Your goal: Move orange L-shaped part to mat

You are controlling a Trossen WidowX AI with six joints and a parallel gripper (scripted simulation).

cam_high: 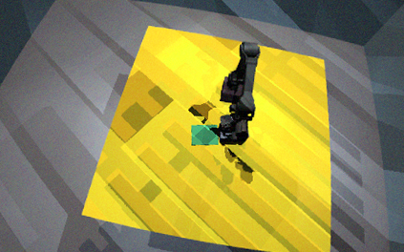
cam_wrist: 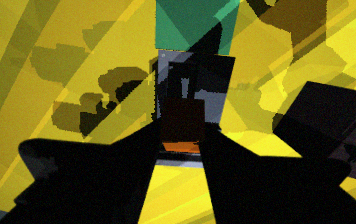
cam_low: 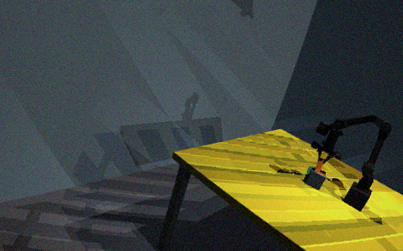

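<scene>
My gripper tip is 140 mm to the left of the green mat, 140 mm above it and 10 mm short of it. Also, from my gripper tip: orange L-shaped part (30 mm to the left, 30 mm below, 20 mm behind).
</scene>
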